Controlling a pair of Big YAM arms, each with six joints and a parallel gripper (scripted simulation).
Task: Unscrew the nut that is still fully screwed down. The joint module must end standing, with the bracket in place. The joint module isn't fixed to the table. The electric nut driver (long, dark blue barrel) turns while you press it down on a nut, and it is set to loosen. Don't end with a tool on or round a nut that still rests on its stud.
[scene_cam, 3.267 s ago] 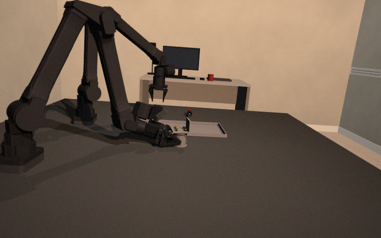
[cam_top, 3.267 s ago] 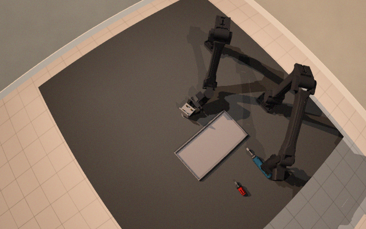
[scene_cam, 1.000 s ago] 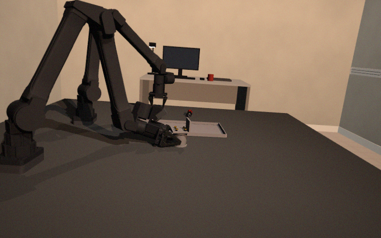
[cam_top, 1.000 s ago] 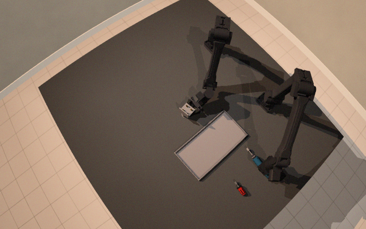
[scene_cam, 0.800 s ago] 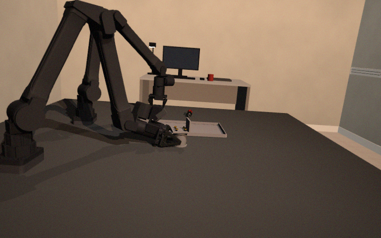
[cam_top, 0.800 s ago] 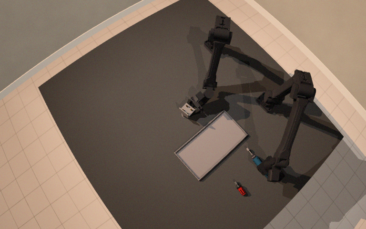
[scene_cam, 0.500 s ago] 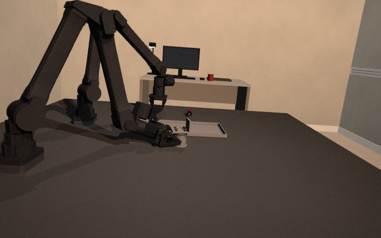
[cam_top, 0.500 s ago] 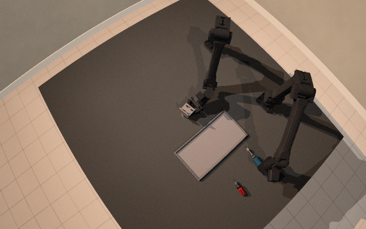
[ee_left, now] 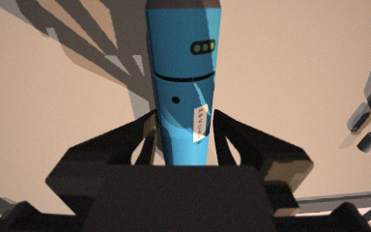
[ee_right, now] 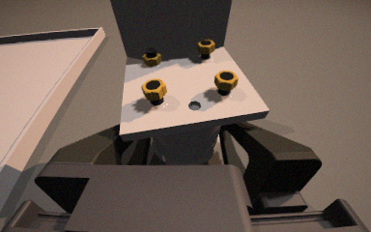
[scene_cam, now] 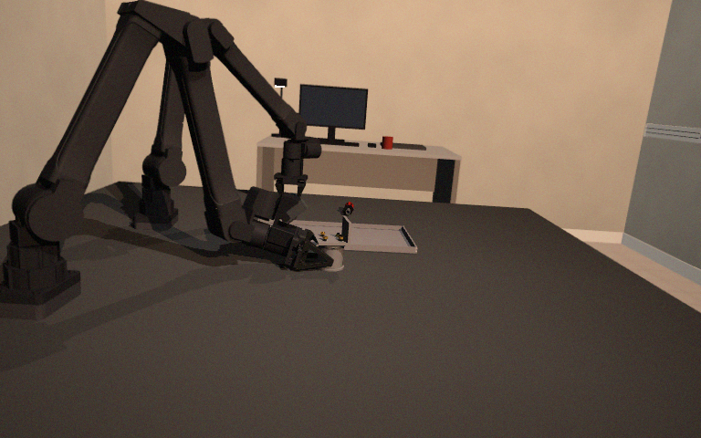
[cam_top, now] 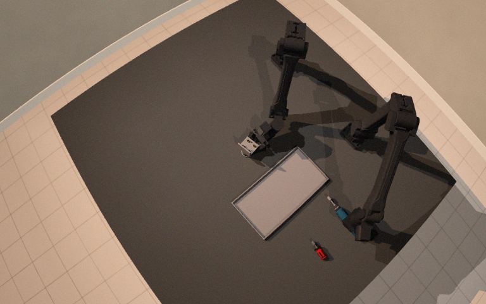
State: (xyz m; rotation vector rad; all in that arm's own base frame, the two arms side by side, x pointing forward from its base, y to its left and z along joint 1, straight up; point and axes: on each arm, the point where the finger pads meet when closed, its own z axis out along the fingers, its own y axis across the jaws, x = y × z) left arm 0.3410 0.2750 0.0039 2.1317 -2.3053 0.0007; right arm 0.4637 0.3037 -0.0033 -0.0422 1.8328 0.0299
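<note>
My right gripper is now 10 mm below the joint module. From my right hand the other things lie so: shallow grey tray: 250 mm to the left, 20 mm below; nut: 20 mm ahead, 20 mm to the left, 50 mm above; grey bracket: 50 mm above.
</note>
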